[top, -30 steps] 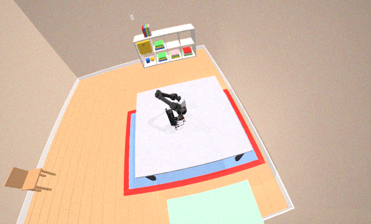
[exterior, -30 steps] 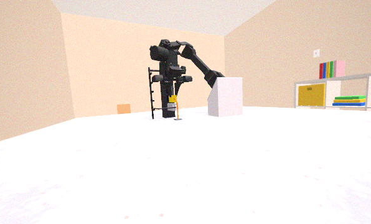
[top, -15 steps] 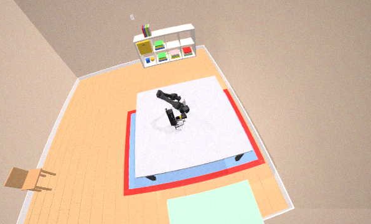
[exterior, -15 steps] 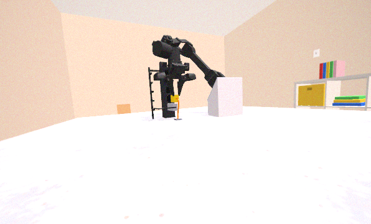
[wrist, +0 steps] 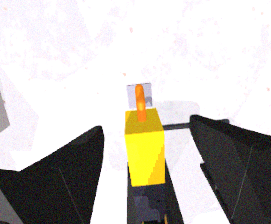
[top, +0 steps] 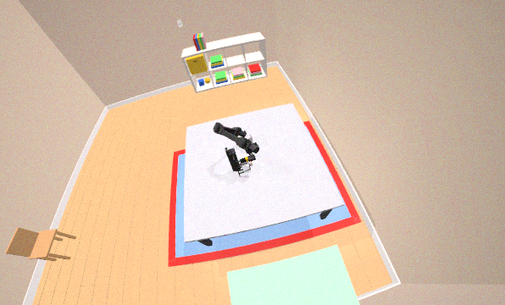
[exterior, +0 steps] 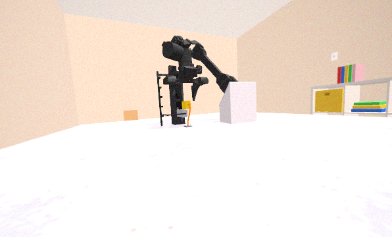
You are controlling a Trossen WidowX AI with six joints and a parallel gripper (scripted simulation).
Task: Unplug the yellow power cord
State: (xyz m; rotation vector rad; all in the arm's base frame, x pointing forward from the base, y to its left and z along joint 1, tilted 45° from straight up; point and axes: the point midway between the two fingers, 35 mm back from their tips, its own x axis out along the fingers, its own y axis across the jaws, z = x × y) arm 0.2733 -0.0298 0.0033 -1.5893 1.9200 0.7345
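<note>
Right now the yellow plug is 40 mm to the right of my gripper tip and 10 mm below it. The rest, counted from my gripper tip: black power strip (150 mm to the right, 20 mm above, 10 mm behind).
</note>
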